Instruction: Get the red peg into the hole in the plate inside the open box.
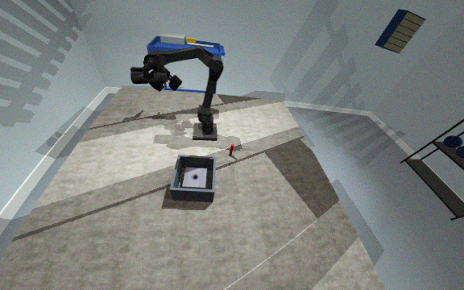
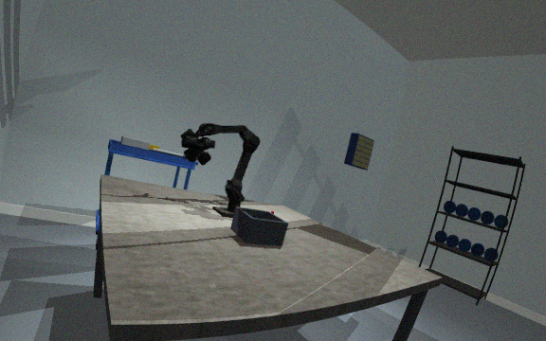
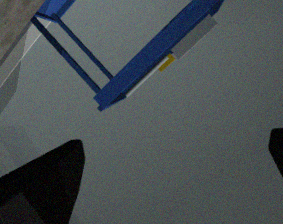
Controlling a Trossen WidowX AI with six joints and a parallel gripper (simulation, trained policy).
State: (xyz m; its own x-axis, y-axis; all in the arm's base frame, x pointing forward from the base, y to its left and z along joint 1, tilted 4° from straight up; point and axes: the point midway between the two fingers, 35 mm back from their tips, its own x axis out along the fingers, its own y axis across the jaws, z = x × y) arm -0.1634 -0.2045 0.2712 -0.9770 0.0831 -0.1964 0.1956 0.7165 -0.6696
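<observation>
Now: gripper tip 380 mm short of the red peg, 310 mm to the right of it and 220 mm above it. From my gripper tip the other things lie so: plate: 530 mm ahead, 220 mm below, 130 mm to the left; box: 530 mm ahead, 240 mm below, 130 mm to the left.
</observation>
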